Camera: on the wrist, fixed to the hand. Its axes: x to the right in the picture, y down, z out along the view.
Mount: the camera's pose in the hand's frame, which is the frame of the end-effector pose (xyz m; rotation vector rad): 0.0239 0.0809 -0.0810 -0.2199 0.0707 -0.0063
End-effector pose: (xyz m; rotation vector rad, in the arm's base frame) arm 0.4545 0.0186 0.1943 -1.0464 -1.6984 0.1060
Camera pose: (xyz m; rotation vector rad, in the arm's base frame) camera 0.5668 0.0505 0.2013 -1.1924 -1.6756 -0.1234
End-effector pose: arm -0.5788 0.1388 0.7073 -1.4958 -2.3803 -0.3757
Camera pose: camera -0.5060 0.1622 0.7958 -1.5382 -2.3512 -0.7000
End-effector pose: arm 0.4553 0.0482 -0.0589 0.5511 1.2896 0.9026
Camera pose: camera 0.3567 0.1025 -0.0270 0.3450 1.2354 1.0513
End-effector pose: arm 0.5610 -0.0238 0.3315 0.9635 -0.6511 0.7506
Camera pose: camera 0.5227 0.0844 0.3540 0.7343 -0.6537 0.6887
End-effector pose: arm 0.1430 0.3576 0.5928 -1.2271 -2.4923 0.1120
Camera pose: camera 0.2189 0.4194 0.6568 -1.2831 -2.4980 -0.2091
